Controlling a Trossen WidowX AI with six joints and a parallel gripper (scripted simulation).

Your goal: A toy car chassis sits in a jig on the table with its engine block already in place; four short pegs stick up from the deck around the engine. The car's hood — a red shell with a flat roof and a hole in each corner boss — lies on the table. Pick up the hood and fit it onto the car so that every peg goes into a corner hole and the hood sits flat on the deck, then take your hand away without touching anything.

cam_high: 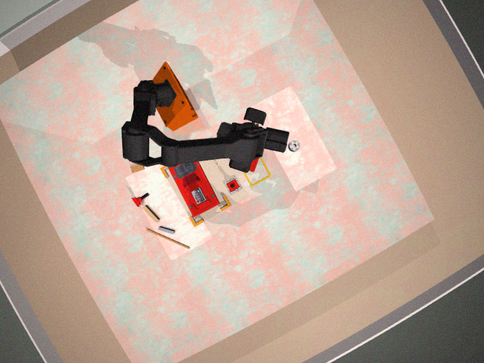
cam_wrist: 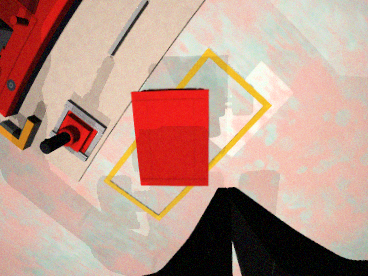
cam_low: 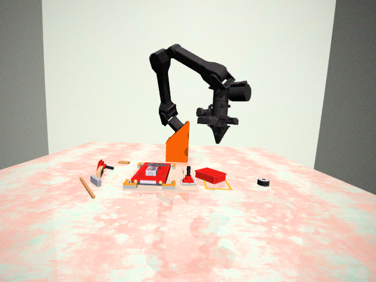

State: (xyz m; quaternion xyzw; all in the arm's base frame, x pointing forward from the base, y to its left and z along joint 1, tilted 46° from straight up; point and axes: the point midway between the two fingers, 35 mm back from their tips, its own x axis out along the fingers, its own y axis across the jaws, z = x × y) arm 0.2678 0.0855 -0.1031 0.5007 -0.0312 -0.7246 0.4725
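My gripper tip is now 3 cm short of the red hood, 3 cm to the left of it and 11 cm above it. Round my gripper tip: grey engine block 6 cm ahead, 23 cm to the right, 10 cm below; then black ring 8 cm ahead, 15 cm to the left, 12 cm below; then wooden stick 13 cm ahead, 42 cm to the right, 12 cm below.
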